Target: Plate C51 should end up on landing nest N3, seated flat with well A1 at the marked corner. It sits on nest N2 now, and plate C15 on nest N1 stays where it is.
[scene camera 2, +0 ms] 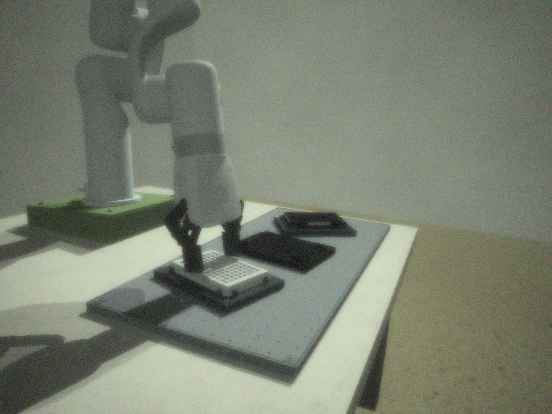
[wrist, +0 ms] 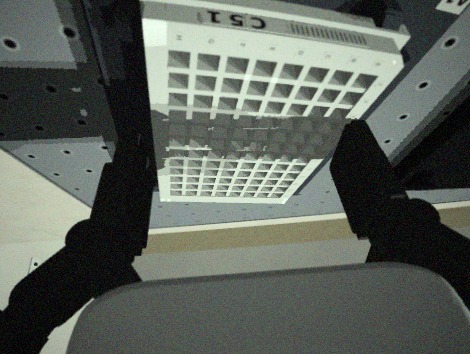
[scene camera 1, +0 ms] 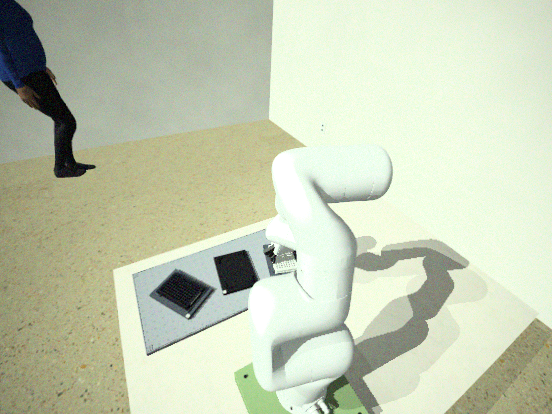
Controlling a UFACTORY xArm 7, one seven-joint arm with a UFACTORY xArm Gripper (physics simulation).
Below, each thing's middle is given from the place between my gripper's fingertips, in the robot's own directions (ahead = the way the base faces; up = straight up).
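Black nest (scene camera 2: 167, 274): 2 cm below my hand, 1 cm ahead of it.
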